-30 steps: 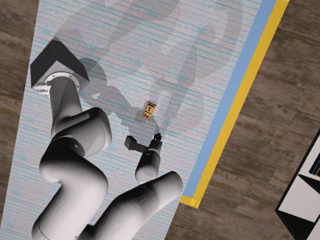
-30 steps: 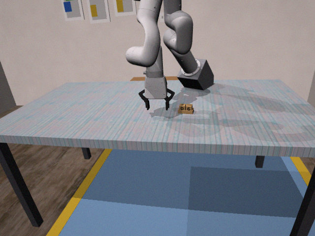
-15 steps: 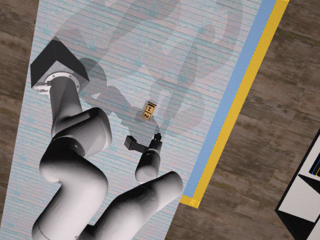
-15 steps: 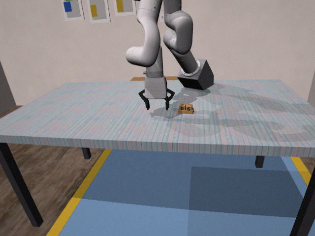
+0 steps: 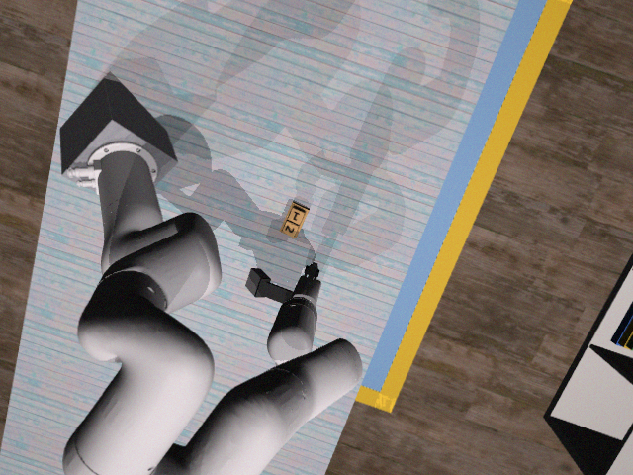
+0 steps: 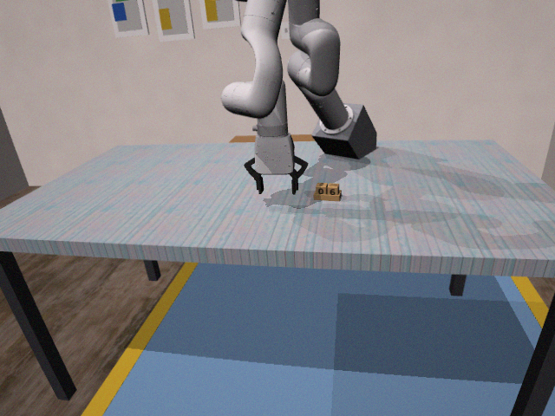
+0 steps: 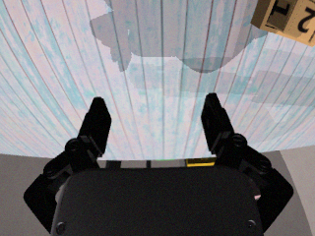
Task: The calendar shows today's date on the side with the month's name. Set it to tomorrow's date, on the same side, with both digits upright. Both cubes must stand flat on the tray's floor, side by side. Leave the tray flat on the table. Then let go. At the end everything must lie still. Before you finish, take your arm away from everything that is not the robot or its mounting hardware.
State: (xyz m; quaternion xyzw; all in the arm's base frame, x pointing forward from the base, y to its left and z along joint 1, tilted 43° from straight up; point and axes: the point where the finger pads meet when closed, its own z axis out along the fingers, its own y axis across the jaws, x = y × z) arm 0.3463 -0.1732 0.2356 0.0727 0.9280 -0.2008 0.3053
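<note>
The wooden digit cube is 30 mm behind my hand, 160 mm to the left of it and 30 mm below it. Also, from my hand: wooden calendar tray: 30 mm behind, 150 mm to the left, 50 mm below.
</note>
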